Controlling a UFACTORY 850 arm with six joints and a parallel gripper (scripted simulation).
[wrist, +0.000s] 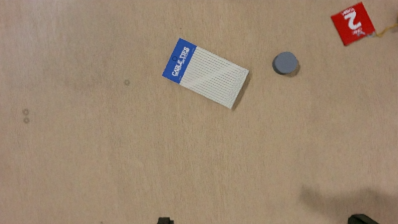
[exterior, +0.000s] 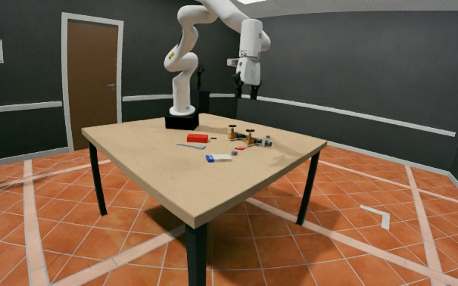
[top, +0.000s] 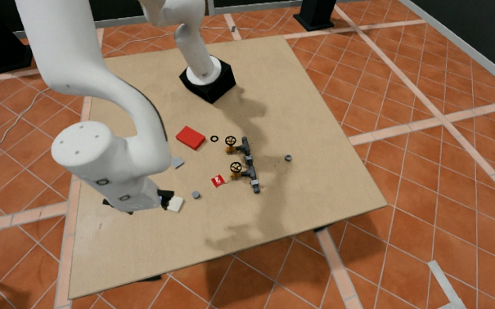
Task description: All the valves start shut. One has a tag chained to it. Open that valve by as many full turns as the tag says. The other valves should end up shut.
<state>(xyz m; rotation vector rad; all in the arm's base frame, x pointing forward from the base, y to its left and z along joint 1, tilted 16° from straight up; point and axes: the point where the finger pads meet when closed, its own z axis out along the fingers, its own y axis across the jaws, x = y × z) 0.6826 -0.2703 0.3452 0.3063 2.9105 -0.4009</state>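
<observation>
Now: hand 120 mm past the red tag, 220 mm to the right of it and 290 mm above it. Also, from my hand: blue card (110 mm behind, 290 mm below); red block (390 mm behind, 170 mm to the left, 280 mm below); grey scraper (320 mm behind, 60 mm to the left, 290 mm below).
</observation>
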